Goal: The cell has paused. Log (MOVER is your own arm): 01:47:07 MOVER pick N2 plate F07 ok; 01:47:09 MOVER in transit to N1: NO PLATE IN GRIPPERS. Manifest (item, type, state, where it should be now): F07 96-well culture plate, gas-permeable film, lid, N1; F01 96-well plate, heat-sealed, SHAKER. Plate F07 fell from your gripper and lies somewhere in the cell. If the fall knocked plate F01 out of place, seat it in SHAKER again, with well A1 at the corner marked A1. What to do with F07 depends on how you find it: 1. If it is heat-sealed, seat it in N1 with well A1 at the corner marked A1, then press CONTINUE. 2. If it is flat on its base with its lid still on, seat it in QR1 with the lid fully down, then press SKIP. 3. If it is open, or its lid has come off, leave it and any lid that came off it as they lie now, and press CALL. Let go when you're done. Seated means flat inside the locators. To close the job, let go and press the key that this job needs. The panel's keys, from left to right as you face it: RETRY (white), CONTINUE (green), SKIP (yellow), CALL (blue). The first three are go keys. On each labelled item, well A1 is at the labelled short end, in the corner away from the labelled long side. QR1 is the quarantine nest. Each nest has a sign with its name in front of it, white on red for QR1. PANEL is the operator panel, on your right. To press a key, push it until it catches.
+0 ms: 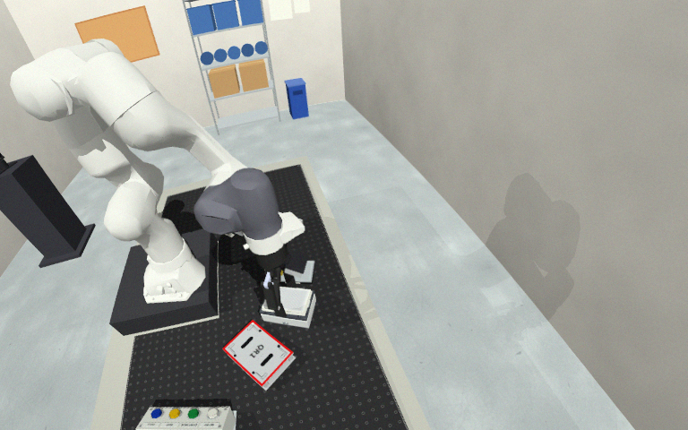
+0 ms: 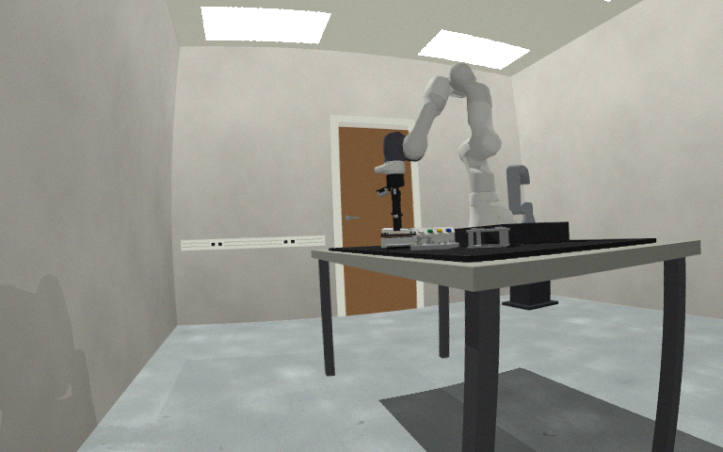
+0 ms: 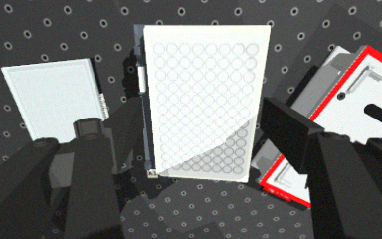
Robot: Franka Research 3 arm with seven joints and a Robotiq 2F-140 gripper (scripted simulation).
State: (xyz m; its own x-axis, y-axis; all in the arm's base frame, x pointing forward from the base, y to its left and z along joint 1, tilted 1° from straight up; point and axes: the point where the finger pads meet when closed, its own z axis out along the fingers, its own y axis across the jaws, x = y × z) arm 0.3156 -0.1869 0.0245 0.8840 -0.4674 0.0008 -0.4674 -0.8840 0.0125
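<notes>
Now: hand 2 cm above the white 96-well plate. The rest, counted from my hand: pale flat rectangular piece: 4 cm ahead, 15 cm to the left, 8 cm below; white retry key: 24 cm behind, 26 cm to the right, 2 cm below; green continue key: 29 cm behind, 25 cm to the right, 2 cm below.
</notes>
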